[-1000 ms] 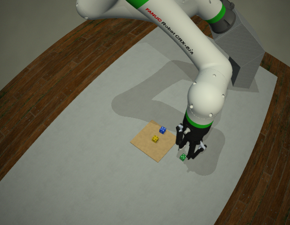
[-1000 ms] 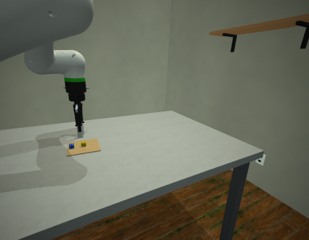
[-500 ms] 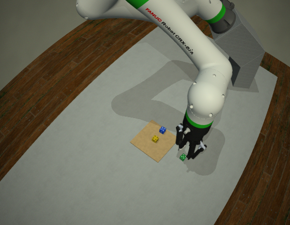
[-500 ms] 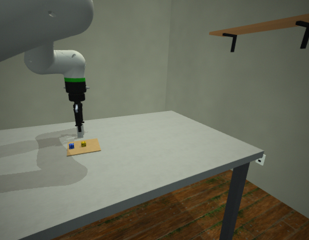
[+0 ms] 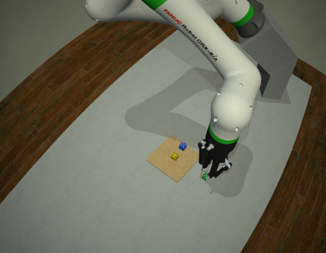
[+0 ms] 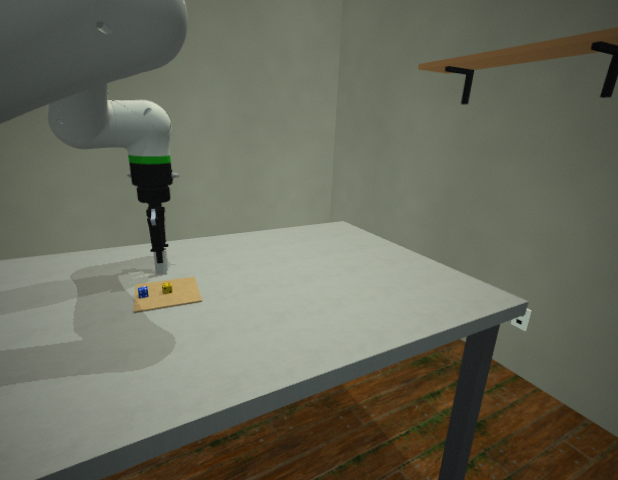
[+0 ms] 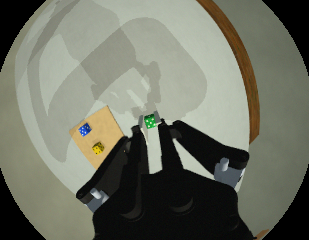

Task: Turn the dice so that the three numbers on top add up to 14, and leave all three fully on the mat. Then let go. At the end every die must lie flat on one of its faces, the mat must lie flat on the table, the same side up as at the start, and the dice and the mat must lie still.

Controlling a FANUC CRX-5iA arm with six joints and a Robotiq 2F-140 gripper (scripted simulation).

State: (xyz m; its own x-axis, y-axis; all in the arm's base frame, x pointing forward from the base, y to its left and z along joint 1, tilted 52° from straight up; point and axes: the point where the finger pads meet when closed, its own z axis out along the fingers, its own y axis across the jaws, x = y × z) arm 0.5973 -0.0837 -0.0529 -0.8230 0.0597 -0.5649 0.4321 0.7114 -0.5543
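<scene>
The green die is 2 cm below my hand. From my hand the other things lie so: yellow die (13 cm to the right, 4 cm behind, 2 cm below); then tan mat (13 cm to the right, 4 cm behind, 3 cm below); then blue die (11 cm to the right, 9 cm behind, 2 cm below).
</scene>
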